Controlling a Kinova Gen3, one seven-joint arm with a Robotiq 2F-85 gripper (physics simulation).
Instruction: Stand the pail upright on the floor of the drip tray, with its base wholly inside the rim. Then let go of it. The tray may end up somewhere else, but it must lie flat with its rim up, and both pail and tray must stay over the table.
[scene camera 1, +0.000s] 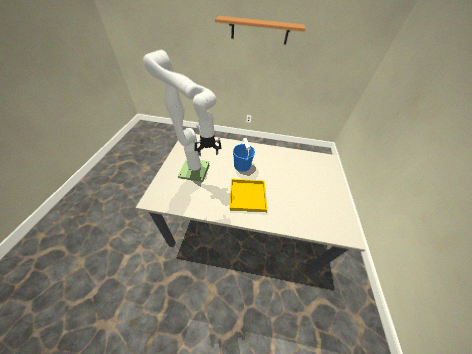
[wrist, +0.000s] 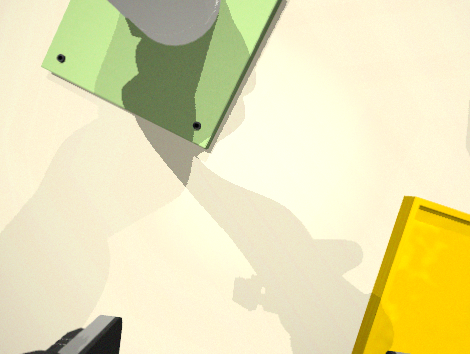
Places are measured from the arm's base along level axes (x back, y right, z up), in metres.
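Pixels of known places: gripper, fingertip midpoint: (scene camera 1: 208, 154); arm's base, origin of the base link: (scene camera 1: 195, 165).
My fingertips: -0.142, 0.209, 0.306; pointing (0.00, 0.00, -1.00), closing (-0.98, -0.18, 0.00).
Note:
For each thing: its top centre in the pictures, then the offset to it from my fingertips, as dx, dy, dz. Level surfaces: height alone.
- blue pail, middle of its top: (scene camera 1: 245, 142) -0.228, -0.262, -0.101
- yellow drip tray, middle of its top: (scene camera 1: 248, 193) -0.259, +0.037, -0.304
- table, its level: dz -0.337
The blue pail (scene camera 1: 243, 159) stands upright on the table, behind the tray, with its white handle (scene camera 1: 247, 145) showing at the rim. It does not show in the wrist view. The yellow drip tray (scene camera 1: 248, 195) (wrist: 435, 280) lies flat with its rim up; part of it shows at the right of the wrist view. My gripper (scene camera 1: 209, 152) is open and empty, above the table to the left of the pail and apart from it. In the wrist view one finger shows at the bottom left and a sliver of the other at the bottom right.
The arm stands on a green base plate (scene camera 1: 201, 172) (wrist: 225, 95) on the table (scene camera 1: 310, 200), left of the pail and tray. The table's front edge runs a little in front of the tray. An orange shelf (scene camera 1: 260, 23) is on the back wall.

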